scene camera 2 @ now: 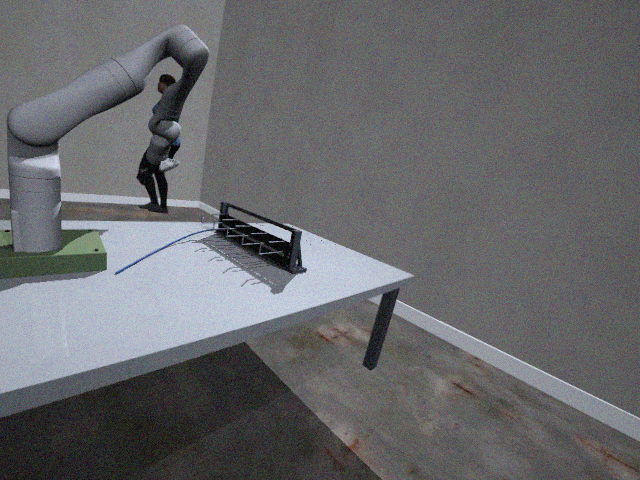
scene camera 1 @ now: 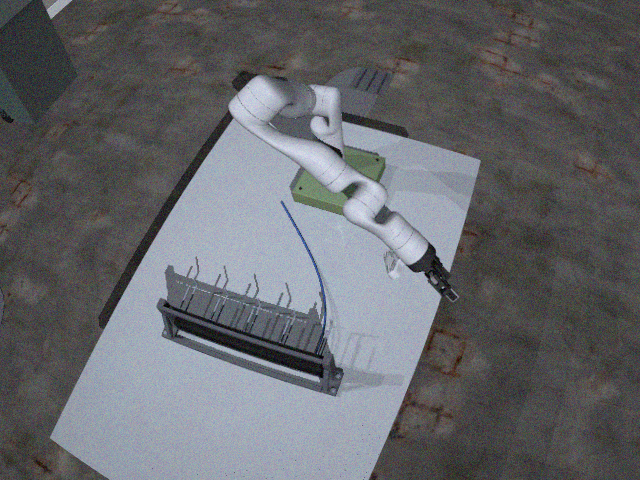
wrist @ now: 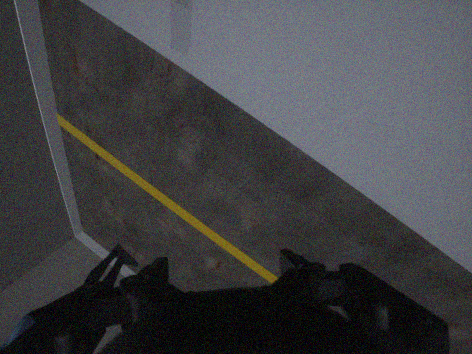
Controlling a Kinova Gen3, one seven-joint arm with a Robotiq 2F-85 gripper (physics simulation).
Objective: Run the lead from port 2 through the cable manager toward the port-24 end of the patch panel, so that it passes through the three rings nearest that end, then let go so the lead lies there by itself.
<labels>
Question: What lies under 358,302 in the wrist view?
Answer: My gripper.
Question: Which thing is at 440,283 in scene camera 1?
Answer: My gripper.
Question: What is my gripper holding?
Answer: Nothing.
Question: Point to a black patch panel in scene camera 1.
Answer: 235,343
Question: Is my gripper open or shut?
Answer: Open.
</labels>
